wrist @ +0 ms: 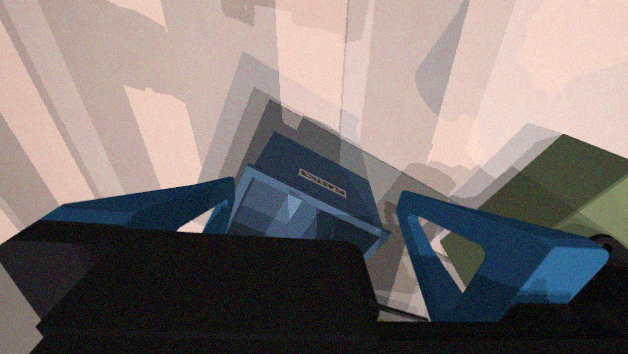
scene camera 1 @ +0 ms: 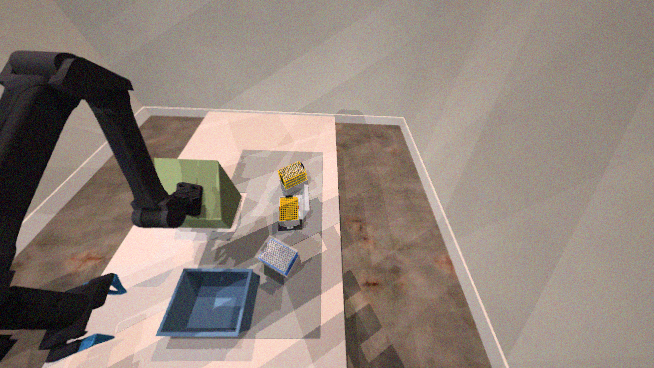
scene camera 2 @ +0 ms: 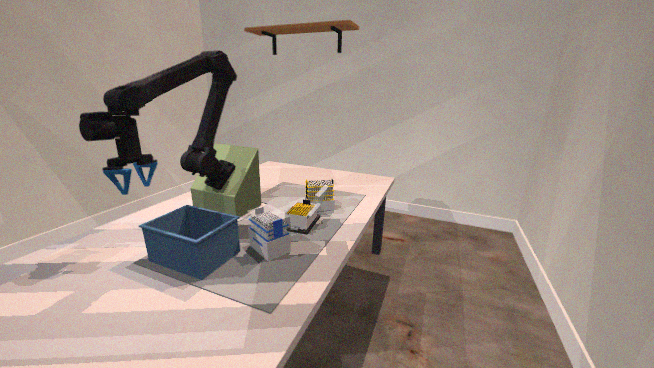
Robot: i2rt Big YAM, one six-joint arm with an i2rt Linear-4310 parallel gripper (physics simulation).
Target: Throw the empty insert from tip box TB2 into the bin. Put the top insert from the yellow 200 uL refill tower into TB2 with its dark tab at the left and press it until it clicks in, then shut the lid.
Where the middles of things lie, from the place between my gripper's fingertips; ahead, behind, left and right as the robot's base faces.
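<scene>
Relative to the blue bin [scene camera 1: 206, 301], my hand is 14 cm above it, 5 cm to the right of it and 16 cm short of it. The blue-and-white tip tower [scene camera 2: 269, 229] is 14 cm below my hand, 32 cm ahead of it and 21 cm to the left of it. Going by their middles, the blue bin is the nearest to my hand of the things named here.
</scene>
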